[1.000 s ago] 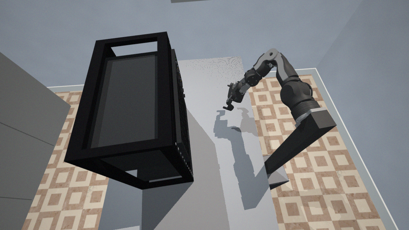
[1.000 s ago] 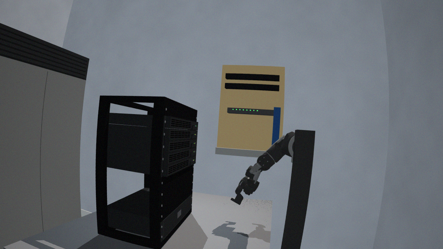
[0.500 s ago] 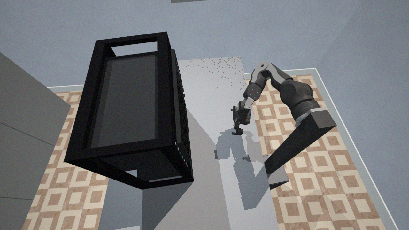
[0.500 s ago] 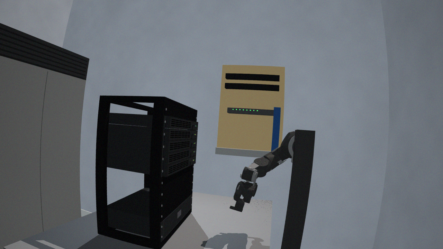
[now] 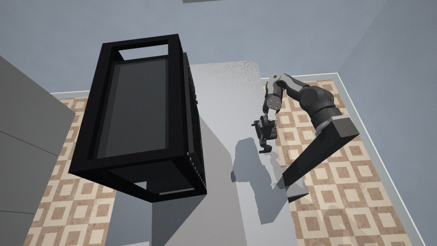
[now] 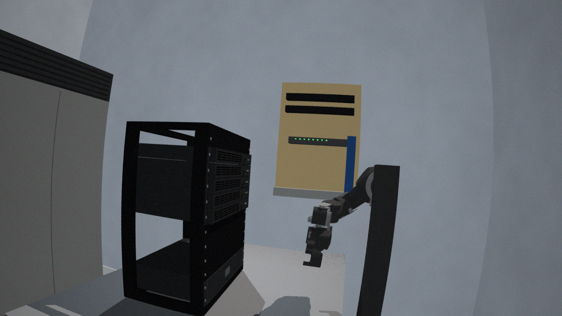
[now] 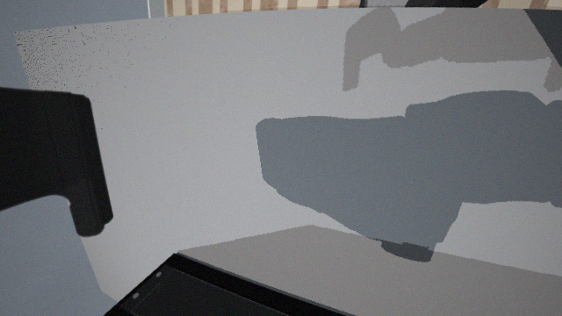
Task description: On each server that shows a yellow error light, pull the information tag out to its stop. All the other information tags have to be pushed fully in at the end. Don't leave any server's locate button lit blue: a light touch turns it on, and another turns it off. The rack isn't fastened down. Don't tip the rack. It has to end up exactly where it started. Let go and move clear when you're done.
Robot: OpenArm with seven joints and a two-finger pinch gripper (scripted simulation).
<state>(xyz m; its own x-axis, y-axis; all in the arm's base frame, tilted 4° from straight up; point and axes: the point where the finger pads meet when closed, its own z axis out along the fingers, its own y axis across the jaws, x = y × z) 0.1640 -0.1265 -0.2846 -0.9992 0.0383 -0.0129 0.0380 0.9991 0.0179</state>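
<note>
The grey locate button lies 280 mm ahead of my hand, 250 mm to the right of it and 240 mm above it.
</note>
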